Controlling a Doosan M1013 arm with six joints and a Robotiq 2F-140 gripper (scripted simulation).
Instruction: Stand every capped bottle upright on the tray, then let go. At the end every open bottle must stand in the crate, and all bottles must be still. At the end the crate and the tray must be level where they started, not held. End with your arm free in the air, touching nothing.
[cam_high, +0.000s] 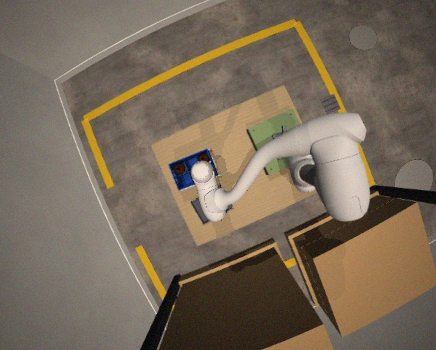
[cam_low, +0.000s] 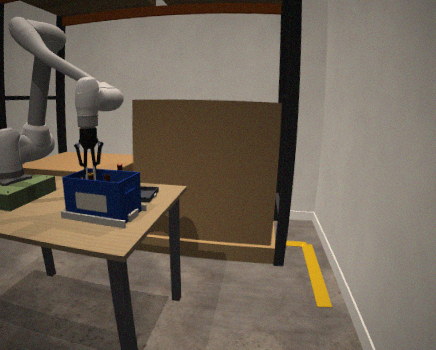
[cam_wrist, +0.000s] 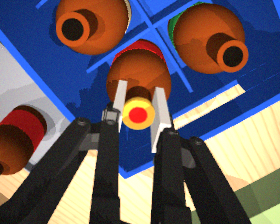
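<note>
The brown capped bottle lies 7 cm below my hand. The rest, counted from my hand: grey tray 24 cm to the left, 15 cm below, 4 cm ahead; blue crate 9 cm ahead, 8 cm below, 3 cm to the right; uncapped bottle 19 cm ahead, 8 cm below, 6 cm to the right.
</note>
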